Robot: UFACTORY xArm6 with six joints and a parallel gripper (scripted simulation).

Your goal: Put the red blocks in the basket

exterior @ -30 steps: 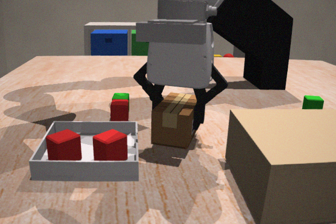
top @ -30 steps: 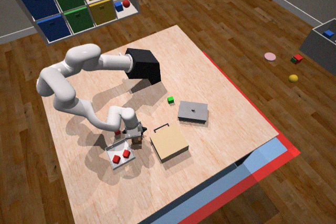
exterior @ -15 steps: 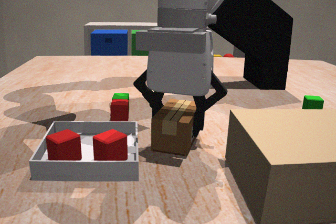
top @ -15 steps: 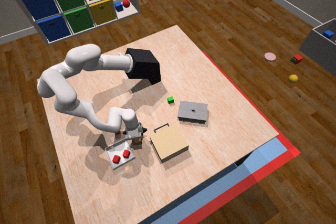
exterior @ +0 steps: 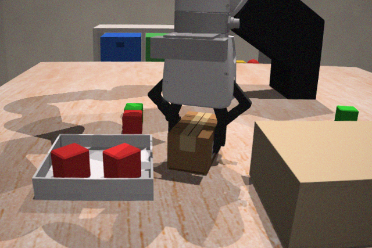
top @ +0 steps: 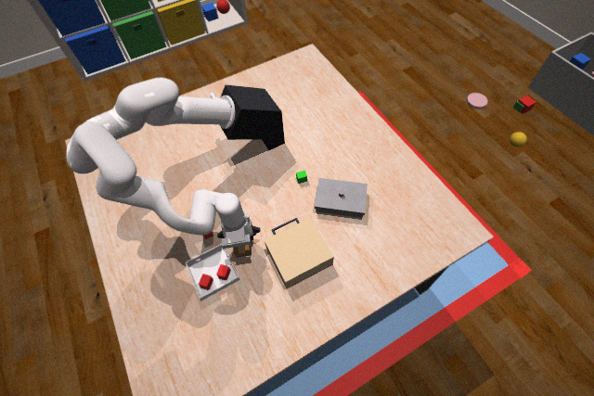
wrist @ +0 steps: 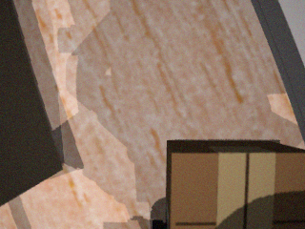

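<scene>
The cardboard box is right at my hand. The rest, counted from my hand: drawer (150 mm to the left, 130 mm ahead); light wooden cabinet (150 mm to the left, 140 mm ahead); grey basket (140 mm to the right, 50 mm ahead, 20 mm below).
</scene>
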